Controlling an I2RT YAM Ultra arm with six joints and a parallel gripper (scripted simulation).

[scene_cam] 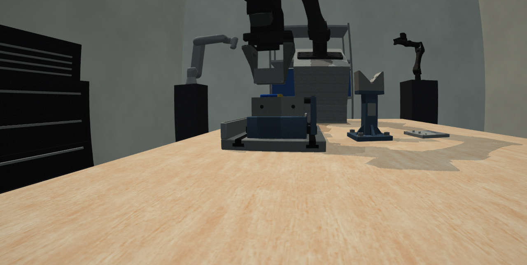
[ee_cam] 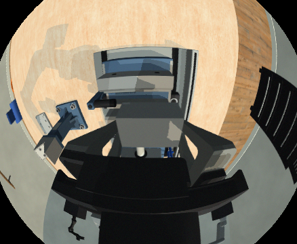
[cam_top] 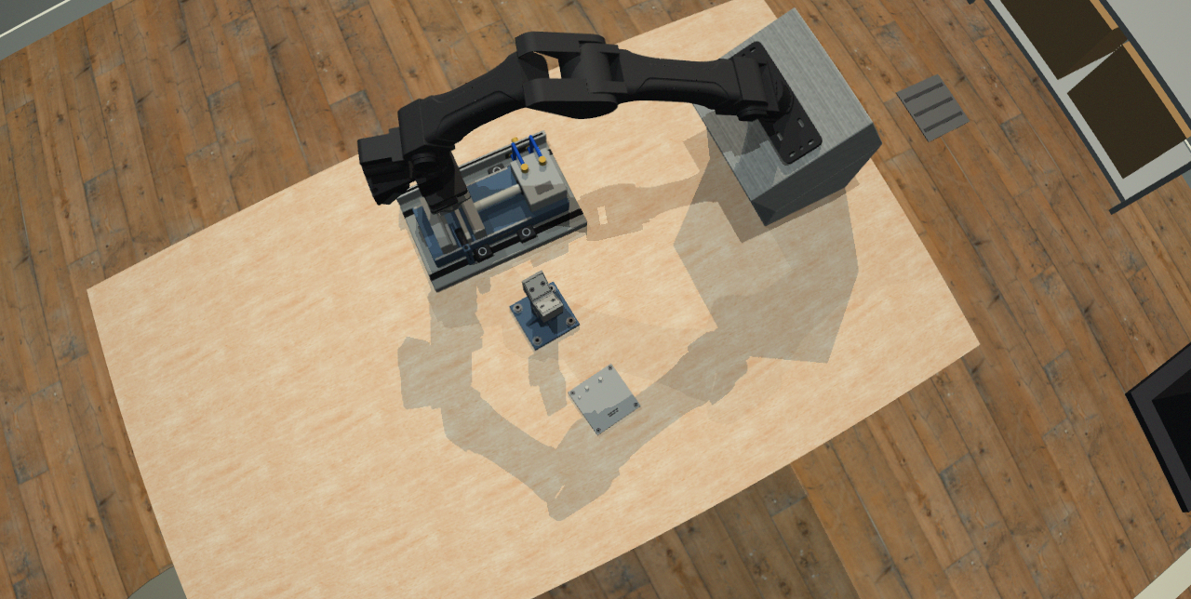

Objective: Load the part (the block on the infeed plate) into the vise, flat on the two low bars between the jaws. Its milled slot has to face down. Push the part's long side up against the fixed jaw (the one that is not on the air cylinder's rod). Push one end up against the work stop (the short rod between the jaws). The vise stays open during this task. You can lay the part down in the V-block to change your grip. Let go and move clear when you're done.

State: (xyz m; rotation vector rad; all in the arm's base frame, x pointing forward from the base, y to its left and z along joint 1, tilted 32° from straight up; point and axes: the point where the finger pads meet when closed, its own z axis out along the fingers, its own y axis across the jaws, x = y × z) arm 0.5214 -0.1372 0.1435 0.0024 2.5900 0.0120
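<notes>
My gripper is now 60 mm above the fixed jaw, 30 mm short of it and 20 mm to the right of it. Also, from my hand: part 10 mm below; then work stop rod 70 mm to the left, 50 mm below; then vise 100 mm below, 70 mm behind, 20 mm to the left.
</notes>
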